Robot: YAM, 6 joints.
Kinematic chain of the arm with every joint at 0, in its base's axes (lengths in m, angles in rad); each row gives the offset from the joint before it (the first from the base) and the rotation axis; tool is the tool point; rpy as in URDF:
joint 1: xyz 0 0 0.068 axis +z
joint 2: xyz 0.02 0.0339 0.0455 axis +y
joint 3: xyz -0.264 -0.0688 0 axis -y
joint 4: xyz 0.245 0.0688 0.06 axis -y
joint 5: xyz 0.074 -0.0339 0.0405 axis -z
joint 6: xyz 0.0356 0 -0.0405 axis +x
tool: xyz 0 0 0 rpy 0 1.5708 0
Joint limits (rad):
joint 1: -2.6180..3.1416
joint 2: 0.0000..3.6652
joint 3: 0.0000..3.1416
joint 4: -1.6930..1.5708
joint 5: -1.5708..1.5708
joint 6: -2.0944..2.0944
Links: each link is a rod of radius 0.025 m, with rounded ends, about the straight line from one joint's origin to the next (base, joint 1, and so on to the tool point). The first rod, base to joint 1, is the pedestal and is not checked.
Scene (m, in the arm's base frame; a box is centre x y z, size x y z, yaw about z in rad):
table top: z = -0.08
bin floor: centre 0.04 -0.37 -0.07 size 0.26 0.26 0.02 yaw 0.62
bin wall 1: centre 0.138 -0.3 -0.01 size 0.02 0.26 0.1 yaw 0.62
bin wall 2: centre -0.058 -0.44 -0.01 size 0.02 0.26 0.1 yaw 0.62
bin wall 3: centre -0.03 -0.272 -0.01 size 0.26 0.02 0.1 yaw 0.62
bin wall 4: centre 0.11 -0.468 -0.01 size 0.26 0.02 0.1 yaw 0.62
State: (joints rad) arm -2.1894 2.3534 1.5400 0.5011 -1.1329 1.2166
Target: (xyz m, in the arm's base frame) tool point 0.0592 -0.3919 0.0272
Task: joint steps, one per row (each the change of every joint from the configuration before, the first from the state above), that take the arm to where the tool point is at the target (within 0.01 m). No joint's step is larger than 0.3 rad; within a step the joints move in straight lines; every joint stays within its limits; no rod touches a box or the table.
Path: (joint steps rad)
1: 0.2277 -0.0955 -0.1640 -0.0322 -0.0383 0.0000
2: 0.2278 -0.0955 -0.1640 -0.0322 -0.0383 0.0000
3: 0.2277 -0.0954 -0.1640 -0.0323 -0.0383 0.0000
4: 0.0012 0.2646 0.0388 -0.0023 0.0382 0.0000

